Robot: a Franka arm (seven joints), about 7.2 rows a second.
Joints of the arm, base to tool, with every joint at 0 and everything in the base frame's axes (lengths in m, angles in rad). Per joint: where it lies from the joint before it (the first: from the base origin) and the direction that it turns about. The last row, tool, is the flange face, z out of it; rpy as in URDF.
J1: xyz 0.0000 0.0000 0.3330 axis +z
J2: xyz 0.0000 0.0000 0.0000 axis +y
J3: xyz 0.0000 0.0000 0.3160 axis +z
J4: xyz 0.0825 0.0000 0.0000 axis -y
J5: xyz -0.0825 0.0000 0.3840 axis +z
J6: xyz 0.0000 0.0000 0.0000 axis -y
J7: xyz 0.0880 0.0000 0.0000 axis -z
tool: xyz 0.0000 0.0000 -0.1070 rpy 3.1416 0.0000 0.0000
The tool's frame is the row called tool.
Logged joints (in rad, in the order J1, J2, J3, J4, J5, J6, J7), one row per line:
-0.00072 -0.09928 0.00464 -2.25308 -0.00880 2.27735 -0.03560
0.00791 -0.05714 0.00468 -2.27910 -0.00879 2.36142 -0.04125
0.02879 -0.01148 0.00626 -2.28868 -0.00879 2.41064 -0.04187
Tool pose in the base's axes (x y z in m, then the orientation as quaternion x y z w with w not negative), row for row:
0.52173 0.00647 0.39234 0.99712 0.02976 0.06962 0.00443
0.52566 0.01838 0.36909 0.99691 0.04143 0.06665 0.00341
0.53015 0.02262 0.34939 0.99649 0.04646 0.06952 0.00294
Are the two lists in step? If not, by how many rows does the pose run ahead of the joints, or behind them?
The pose runs 1 row ahead of the joints: the pose in row i belongs to the joints in row i + 1.
